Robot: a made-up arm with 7 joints.
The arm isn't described. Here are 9 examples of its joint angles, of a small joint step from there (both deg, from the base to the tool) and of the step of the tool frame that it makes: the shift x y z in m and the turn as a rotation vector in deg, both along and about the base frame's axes.
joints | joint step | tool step
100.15 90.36 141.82 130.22 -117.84 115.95 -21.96 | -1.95 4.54 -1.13 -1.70 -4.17 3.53 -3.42 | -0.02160 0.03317 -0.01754 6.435 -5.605 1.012
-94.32 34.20 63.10 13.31 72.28 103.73 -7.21 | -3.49 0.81 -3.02 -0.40 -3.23 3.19 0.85 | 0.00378 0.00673 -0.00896 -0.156 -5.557 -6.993
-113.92 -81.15 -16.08 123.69 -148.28 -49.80 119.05 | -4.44 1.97 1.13 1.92 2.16 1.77 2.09 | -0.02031 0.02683 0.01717 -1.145 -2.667 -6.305
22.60 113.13 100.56 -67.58 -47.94 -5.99 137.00 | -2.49 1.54 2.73 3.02 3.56 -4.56 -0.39 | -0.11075 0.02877 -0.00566 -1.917 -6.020 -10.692
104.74 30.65 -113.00 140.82 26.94 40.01 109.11 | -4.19 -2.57 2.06 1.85 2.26 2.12 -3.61 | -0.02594 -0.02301 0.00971 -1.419 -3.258 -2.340
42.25 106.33 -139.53 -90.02 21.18 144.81 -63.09 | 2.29 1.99 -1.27 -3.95 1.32 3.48 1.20 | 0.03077 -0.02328 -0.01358 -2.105 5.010 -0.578
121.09 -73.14 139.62 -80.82 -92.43 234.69 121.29 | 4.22 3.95 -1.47 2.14 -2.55 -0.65 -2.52 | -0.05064 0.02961 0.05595 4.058 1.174 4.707
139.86 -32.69 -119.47 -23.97 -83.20 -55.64 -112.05 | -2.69 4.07 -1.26 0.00 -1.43 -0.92 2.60 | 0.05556 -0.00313 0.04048 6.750 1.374 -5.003
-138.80 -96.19 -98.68 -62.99 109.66 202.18 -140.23 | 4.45 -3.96 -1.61 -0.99 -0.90 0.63 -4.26 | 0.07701 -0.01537 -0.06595 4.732 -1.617 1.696
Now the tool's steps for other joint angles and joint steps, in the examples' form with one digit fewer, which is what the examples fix.
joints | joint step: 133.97 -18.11 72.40 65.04 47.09 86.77 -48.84 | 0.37 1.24 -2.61 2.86 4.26 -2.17 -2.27
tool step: -0.0083 -0.0111 -0.0361 1.56 -3.29 1.25
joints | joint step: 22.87 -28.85 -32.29 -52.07 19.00 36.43 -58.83 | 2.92 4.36 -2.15 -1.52 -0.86 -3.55 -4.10
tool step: -0.0990 -0.0151 -0.0110 -1.27 -4.60 -3.97
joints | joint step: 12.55 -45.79 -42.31 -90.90 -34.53 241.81 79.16 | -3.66 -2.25 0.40 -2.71 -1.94 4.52 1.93
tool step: 0.0118 -0.0063 -0.0140 -1.88 -5.12 -4.72
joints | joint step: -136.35 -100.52 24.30 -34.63 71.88 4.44 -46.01 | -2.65 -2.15 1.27 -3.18 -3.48 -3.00 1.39
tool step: -0.0414 0.0753 -0.0152 3.11 0.90 -2.53
